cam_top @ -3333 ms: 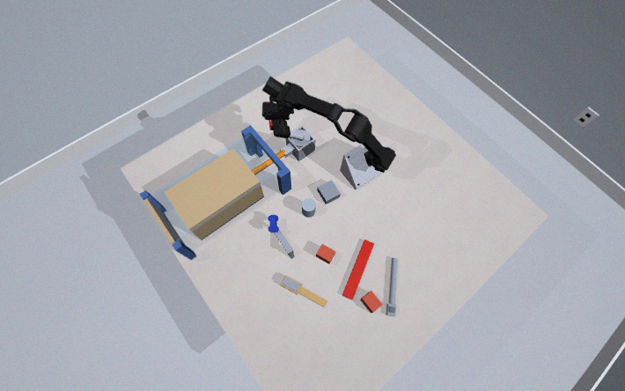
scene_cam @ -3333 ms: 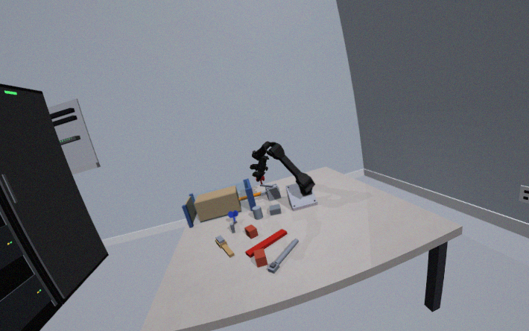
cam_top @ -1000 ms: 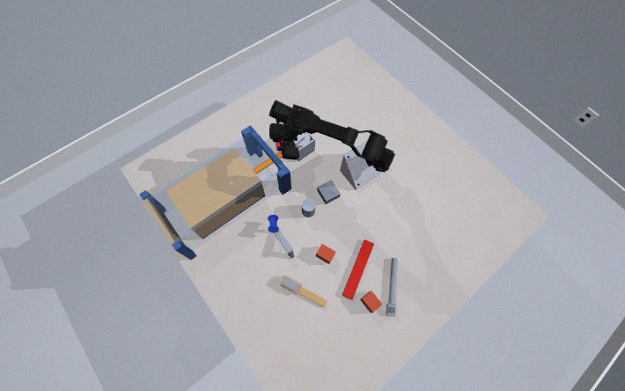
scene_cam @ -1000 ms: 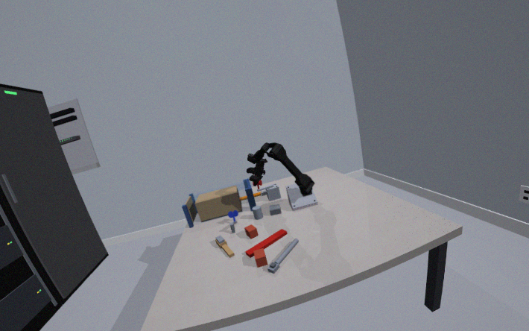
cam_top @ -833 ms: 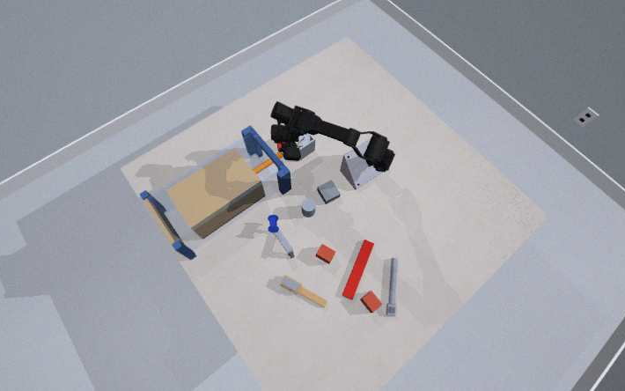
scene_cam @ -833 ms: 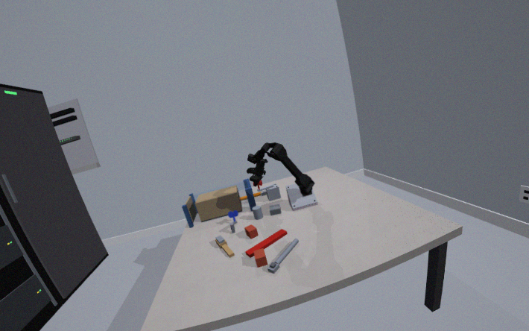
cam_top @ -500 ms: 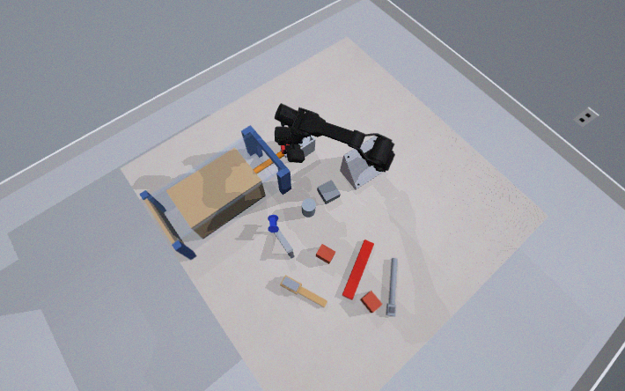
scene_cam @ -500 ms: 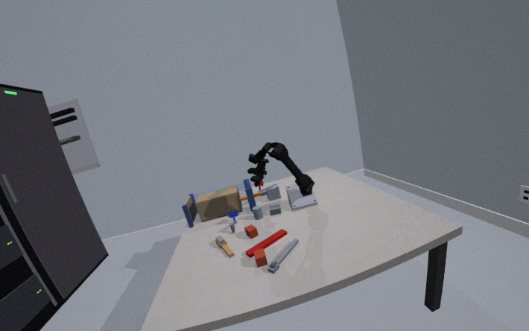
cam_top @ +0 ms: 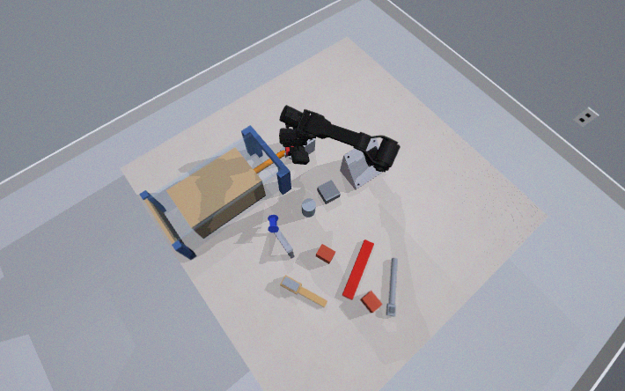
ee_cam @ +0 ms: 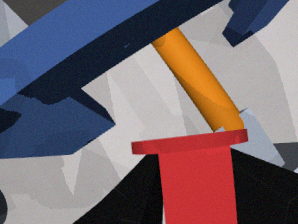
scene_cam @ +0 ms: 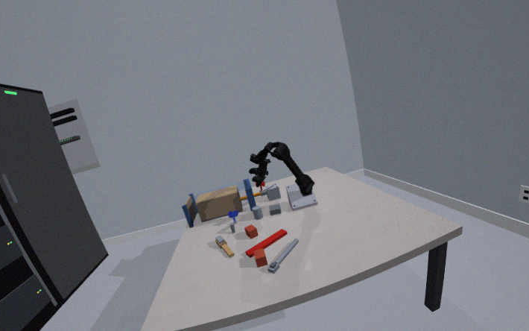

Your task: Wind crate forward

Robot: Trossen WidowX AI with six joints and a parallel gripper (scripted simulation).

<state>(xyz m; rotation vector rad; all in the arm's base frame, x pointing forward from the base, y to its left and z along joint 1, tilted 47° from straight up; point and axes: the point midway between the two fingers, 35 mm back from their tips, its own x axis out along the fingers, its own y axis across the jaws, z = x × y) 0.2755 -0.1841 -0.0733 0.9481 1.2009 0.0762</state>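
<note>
Right now the red-knobbed handle is 5 cm behind my gripper tip, 1 cm to the right of it and 3 cm below it. Also, from my gripper tip: red knob: 2 cm behind, 1 cm to the left; blue frame: 6 cm ahead, 4 cm to the right, 3 cm below; grey winch: 11 cm behind, 6 cm to the right, 10 cm below.
</note>
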